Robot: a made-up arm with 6 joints. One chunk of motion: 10 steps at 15 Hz.
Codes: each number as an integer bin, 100 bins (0 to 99) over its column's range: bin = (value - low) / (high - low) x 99, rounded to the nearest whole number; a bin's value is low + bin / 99 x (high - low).
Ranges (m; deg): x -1.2..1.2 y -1.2..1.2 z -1.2..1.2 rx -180..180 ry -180..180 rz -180..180
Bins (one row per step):
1: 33 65 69 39 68 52
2: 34 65 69 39 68 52
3: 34 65 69 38 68 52
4: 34 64 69 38 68 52
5: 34 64 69 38 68 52
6: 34 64 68 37 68 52
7: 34 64 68 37 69 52
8: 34 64 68 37 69 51
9: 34 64 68 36 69 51
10: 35 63 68 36 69 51
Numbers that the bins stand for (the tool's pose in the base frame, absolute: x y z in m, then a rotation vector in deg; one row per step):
1: -0.4000 0.3758 0.4727 -38.18 67.27 9.09
2: -0.3758 0.3758 0.4727 -38.18 67.27 9.09
3: -0.3758 0.3758 0.4727 -41.82 67.27 9.09
4: -0.3758 0.3515 0.4727 -41.82 67.27 9.09
5: -0.3758 0.3515 0.4727 -41.82 67.27 9.09
6: -0.3758 0.3515 0.4485 -45.45 67.27 9.09
7: -0.3758 0.3515 0.4485 -45.45 70.91 9.09
8: -0.3758 0.3515 0.4485 -45.45 70.91 5.45
9: -0.3758 0.3515 0.4485 -49.09 70.91 5.45
10: -0.3515 0.3273 0.4485 -49.09 70.91 5.45

